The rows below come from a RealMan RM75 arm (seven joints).
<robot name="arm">
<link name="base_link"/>
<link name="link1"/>
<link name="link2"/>
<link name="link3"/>
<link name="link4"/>
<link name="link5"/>
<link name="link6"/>
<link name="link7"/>
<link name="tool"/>
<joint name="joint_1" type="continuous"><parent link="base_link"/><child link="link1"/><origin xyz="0 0 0.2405"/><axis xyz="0 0 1"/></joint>
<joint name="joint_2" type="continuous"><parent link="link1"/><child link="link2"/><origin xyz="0 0 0" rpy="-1.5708 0 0"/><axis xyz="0 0 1"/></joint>
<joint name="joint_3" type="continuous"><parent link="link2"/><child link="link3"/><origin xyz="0 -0.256 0" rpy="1.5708 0 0"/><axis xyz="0 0 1"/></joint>
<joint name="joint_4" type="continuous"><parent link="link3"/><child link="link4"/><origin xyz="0 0 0" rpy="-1.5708 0 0"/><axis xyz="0 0 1"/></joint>
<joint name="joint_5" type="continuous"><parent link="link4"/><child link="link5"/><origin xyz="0 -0.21 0" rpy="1.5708 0 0"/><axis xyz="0 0 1"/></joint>
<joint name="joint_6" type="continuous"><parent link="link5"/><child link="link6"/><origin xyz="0 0 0" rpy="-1.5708 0 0"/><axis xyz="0 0 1"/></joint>
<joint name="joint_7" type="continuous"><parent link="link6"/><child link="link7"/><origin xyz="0 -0.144 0" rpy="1.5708 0 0"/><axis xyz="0 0 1"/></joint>
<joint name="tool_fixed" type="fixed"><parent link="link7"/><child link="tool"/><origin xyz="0 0 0"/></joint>
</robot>
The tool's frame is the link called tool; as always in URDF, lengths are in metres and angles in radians. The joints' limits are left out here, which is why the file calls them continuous.
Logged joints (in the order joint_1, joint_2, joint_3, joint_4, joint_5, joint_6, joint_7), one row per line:
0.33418, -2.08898, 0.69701, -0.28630, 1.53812, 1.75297, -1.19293
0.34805, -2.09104, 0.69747, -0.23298, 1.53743, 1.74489, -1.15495
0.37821, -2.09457, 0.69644, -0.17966, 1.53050, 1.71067, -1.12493
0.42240, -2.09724, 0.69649, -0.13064, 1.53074, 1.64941, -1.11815
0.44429, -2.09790, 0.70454, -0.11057, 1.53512, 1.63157, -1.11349
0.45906, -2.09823, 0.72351, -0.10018, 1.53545, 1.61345, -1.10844
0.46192, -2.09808, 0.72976, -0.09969, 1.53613, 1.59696, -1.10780
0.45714, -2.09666, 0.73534, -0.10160, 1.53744, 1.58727, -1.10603
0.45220, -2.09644, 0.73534, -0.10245, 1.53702, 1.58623, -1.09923
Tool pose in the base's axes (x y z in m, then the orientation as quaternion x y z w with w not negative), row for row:
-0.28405, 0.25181, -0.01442, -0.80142, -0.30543, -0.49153, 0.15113
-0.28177, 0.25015, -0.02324, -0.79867, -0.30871, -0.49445, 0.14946
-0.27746, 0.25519, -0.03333, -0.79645, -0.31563, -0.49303, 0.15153
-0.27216, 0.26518, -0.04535, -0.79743, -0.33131, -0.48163, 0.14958
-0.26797, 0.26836, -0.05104, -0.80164, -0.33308, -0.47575, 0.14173
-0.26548, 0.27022, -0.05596, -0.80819, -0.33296, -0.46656, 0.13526
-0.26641, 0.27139, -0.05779, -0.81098, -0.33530, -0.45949, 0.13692
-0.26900, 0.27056, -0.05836, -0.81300, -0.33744, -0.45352, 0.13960
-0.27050, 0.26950, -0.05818, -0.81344, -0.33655, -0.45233, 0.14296
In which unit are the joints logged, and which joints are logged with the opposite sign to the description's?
The joints are logged in radians. Opposite sign: joint_1, joint_4.
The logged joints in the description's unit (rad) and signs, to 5 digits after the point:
-0.33418, -2.08898, 0.69701, 0.28630, 1.53812, 1.75297, -1.19293
-0.34805, -2.09104, 0.69747, 0.23298, 1.53743, 1.74489, -1.15495
-0.37821, -2.09457, 0.69644, 0.17966, 1.53050, 1.71067, -1.12493
-0.42240, -2.09724, 0.69649, 0.13064, 1.53074, 1.64941, -1.11815
-0.44429, -2.09790, 0.70454, 0.11057, 1.53512, 1.63157, -1.11349
-0.45906, -2.09823, 0.72351, 0.10018, 1.53545, 1.61345, -1.10844
-0.46192, -2.09808, 0.72976, 0.09969, 1.53613, 1.59696, -1.10780
-0.45714, -2.09666, 0.73534, 0.10160, 1.53744, 1.58727, -1.10603
-0.45220, -2.09644, 0.73534, 0.10245, 1.53702, 1.58623, -1.09923

